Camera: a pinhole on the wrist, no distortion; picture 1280 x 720 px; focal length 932.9 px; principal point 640.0 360.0 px. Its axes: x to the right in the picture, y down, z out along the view. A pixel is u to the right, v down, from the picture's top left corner.
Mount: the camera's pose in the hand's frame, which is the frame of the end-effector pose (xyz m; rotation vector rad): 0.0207 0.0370 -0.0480 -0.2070 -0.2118 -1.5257
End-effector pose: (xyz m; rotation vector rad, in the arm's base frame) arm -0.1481 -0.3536 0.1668 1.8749 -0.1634 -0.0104
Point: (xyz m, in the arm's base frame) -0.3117 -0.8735 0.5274
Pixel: 61.3 229.1
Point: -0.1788 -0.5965 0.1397
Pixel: 850.2 279.3
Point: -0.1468 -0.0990 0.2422
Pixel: behind the camera
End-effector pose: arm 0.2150 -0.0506 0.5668 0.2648 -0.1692 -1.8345
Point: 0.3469 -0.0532 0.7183
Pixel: 240.1 47.0
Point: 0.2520 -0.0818 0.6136
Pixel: 694.3 313.9
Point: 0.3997 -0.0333 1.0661
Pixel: 422.9 142.4
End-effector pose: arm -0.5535 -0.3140 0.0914 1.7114 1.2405 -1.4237
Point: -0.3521 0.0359 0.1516
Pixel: behind the camera
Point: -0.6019 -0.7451 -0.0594
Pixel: 685.2 367.3
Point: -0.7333 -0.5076 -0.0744
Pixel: 1246.9 611.9
